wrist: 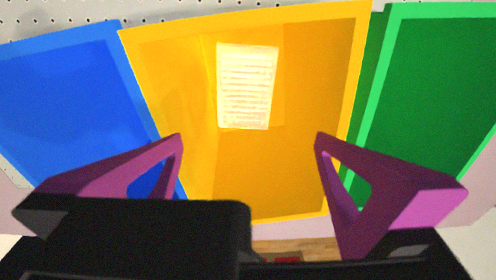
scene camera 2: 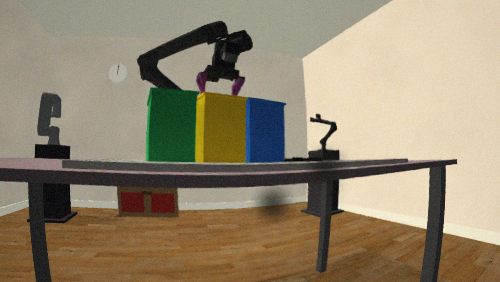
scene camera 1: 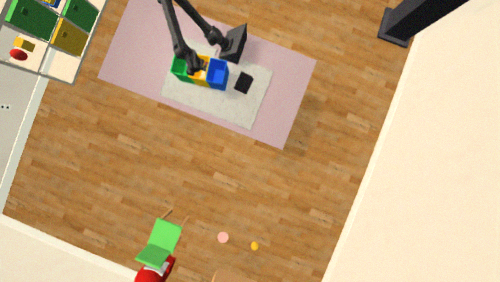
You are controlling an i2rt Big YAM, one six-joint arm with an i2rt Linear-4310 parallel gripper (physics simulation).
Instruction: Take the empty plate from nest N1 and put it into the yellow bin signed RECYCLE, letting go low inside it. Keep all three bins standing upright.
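Seen in the pictures: gripper, fingertip midpoint: (wrist: 248, 139); arm's base, origin of the base link: (scene camera 1: 227, 46).
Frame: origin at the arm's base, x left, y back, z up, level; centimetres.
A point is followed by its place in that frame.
Observation:
The plate (wrist: 247, 87) {z -6.0, x -11.9, y -26.8 cm} is pale with rows of wells. It shows small in the wrist view, down inside the yellow bin (scene camera 1: 202, 83) {z 0.0, x -9.8, y -35.5 cm} (scene camera 2: 222, 130) {z 1.3, x -11.7, y -35.7 cm} (wrist: 265, 175) {z 5.0, x -13.6, y -19.1 cm} and apart from the fingers. Whether it rests on the bin's floor I cannot tell. My gripper (scene camera 2: 218, 93) {z 10.9, x -11.1, y -28.5 cm} (wrist: 248, 139) {z 10.9, x -11.1, y -28.5 cm} is open and empty, its purple fingertips at about the height of the yellow bin's rim. The green bin (scene camera 1: 184, 77) {z 4.9, x -22.8, y -36.6 cm} (scene camera 2: 172, 127) {z 1.4, x -25.0, y -36.8 cm} (wrist: 440, 90) {z 5.3, x -31.3, y -30.3 cm} and the blue bin (scene camera 1: 217, 75) {z -6.7, x -2.4, y -23.3 cm} (scene camera 2: 266, 132) {z 1.5, x 1.5, y -34.8 cm} (wrist: 65, 100) {z 3.9, x 7.3, y -29.3 cm} stand upright on either side of the yellow one, which is upright too. I cannot make out nest N1.
The bins stand on a grey perforated board (scene camera 1: 240, 112) {z -7.0, x 26.2, y -47.2 cm} (wrist: 170, 10) {z -7.0, x -2.0, y -36.9 cm} on the pink table (scene camera 1: 295, 100) {z -8.3, x 68.1, y -22.1 cm}. A flat black block (scene camera 1: 243, 82) {z -5.8, x 20.7, y -22.3 cm} lies beyond the blue bin. A dark box-like shape (scene camera 1: 235, 44) {z 7.2, x 7.5, y -0.6 cm} is near the arm behind the bins.

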